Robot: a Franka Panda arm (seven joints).
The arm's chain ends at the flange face. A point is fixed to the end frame.
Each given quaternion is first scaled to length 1.
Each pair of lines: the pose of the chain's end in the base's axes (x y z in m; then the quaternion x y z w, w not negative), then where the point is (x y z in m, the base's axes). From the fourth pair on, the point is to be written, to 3 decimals.
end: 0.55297, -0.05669, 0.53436, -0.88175, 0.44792, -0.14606, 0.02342
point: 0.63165 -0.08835 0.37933
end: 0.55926, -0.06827, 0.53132, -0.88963, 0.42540, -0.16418, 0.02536
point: 0.64437 -0.09916 0.37956
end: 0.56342, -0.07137, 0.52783, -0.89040, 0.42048, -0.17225, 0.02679
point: 0.65118 -0.10234 0.37761
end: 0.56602, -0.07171, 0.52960, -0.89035, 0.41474, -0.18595, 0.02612
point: 0.658 -0.104 0.382
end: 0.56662, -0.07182, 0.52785, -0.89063, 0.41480, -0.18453, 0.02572
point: 0.658 -0.104 0.380
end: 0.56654, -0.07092, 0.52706, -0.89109, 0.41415, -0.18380, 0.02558
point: 0.658 -0.103 0.379
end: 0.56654, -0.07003, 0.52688, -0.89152, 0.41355, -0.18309, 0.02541
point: 0.657 -0.102 0.379
